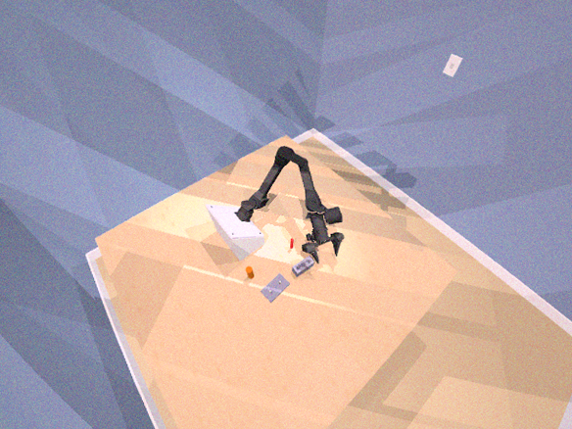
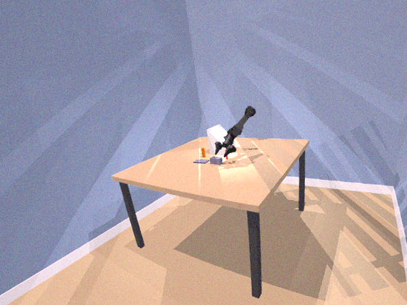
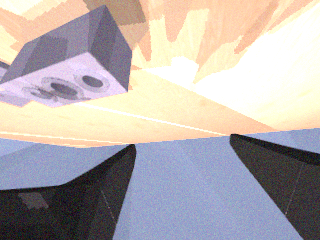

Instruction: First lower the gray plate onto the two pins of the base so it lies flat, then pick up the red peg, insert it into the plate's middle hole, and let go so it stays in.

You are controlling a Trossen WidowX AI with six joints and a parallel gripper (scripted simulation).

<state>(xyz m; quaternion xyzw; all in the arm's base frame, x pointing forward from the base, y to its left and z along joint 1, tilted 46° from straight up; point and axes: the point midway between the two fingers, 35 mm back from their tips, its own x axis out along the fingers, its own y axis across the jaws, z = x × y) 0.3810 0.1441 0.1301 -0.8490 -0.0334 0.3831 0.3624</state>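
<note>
The gray plate lies 60 mm behind my gripper tip, 80 mm to the right of it and 50 mm below it. From my gripper tip the other things lie so: red peg 180 mm behind, 60 mm to the right, 50 mm below; orange cylinder 170 mm behind, 300 mm to the right, 50 mm below; gray base 60 mm behind, 240 mm to the right, 80 mm below.
</note>
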